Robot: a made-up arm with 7 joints.
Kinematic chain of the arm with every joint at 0, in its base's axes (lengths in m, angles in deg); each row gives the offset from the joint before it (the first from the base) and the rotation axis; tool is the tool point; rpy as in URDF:
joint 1: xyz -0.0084 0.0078 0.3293 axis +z
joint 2: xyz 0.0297 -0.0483 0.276 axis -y
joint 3: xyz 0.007 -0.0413 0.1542 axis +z
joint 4: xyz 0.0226 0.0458 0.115 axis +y
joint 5: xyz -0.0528 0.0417 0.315 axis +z
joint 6: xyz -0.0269 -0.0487 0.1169 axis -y
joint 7: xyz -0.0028 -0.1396 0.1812 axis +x
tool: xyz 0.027 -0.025 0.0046 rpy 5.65 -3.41 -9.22
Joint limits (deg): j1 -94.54..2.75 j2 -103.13..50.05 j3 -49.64..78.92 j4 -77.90..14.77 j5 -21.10..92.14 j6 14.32..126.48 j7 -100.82..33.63
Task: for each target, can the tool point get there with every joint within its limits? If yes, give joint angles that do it. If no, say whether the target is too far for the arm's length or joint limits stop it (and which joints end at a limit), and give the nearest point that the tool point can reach.
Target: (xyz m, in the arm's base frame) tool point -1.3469 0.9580 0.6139
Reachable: no: too far | nearest point -0.6919 0.4930 0.7150 | short by 0.810 m
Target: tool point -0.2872 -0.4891 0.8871
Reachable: yes | joints -54.72 -58.86 58.79 -45.29 -0.44 114.77 -70.70
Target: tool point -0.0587 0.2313 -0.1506
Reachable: no: joint limits stop it (at a limit: joint 2, joint 4, joint 5) | nearest point -0.0868 0.3560 0.2315 | short by 0.403 m
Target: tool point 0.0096 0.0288 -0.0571
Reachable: no: joint limits stop it (at a limit: joint 1, joint 2, joint 4, joint 5) | nearest point 0.0137 0.2894 0.2727 | short by 0.420 m
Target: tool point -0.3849 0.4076 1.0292
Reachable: yes | joints -73.05 20.42 -8.41 -49.63 57.00 87.70 8.21
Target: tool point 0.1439 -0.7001 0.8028
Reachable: yes | joints -54.09 -64.65 5.17 7.18 54.25 110.07 -6.72
